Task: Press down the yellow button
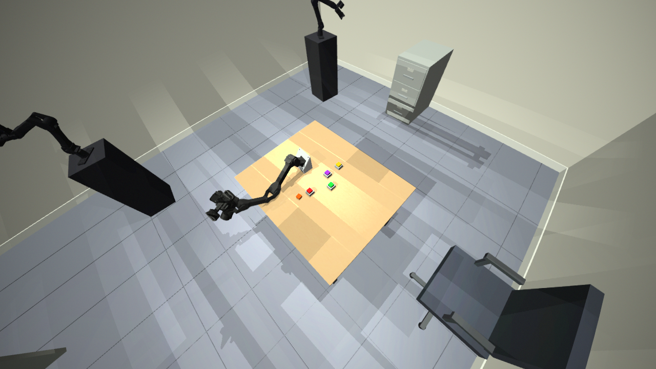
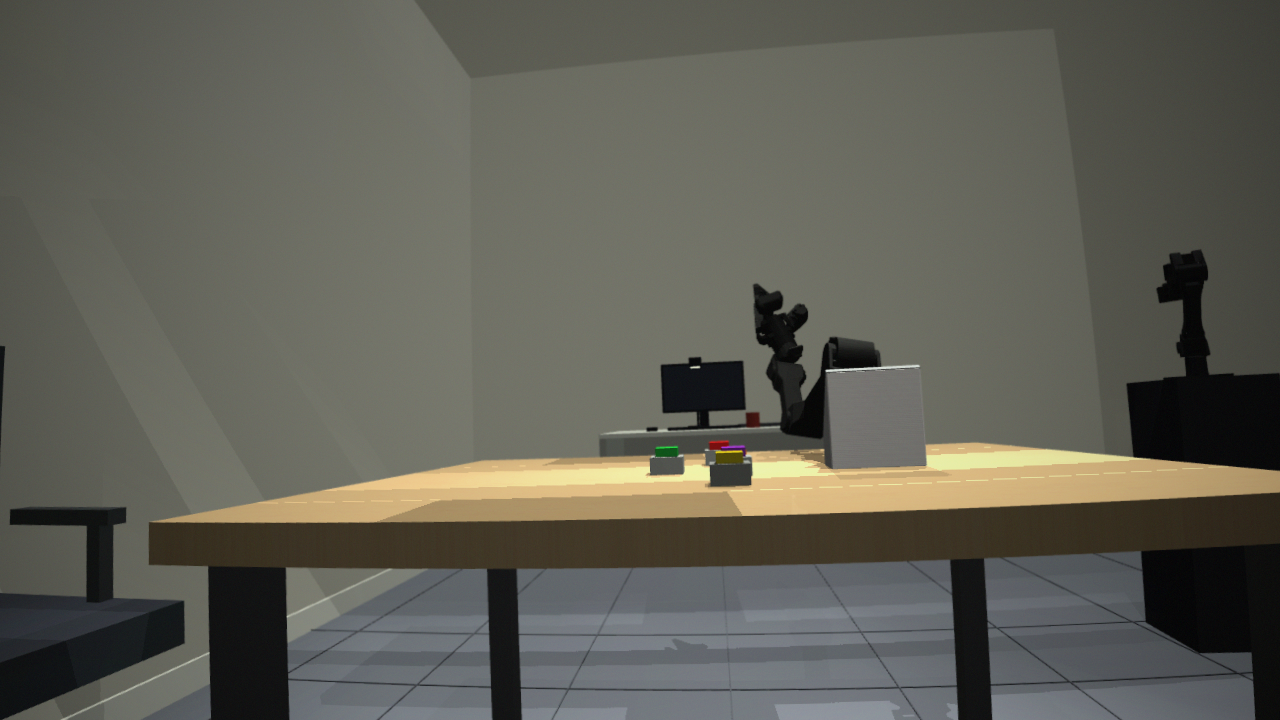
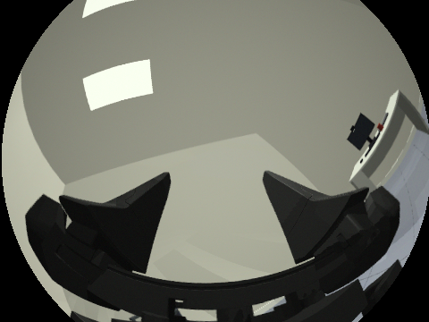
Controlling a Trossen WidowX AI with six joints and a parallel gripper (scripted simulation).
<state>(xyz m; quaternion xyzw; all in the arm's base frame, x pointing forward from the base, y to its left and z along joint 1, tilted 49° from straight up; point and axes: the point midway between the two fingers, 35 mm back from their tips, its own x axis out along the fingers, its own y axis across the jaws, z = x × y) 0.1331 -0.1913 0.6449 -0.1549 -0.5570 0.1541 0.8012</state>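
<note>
The yellow button lies 840 mm to the left of my gripper tip, 360 mm below it and 20 mm ahead of it. From my gripper tip the other things lie so: small orange block 450 mm to the left, 380 mm below, 40 mm ahead; then green button 680 mm to the left, 360 mm below, 120 mm ahead; then red button 530 mm to the left, 360 mm below, 60 mm ahead.
</note>
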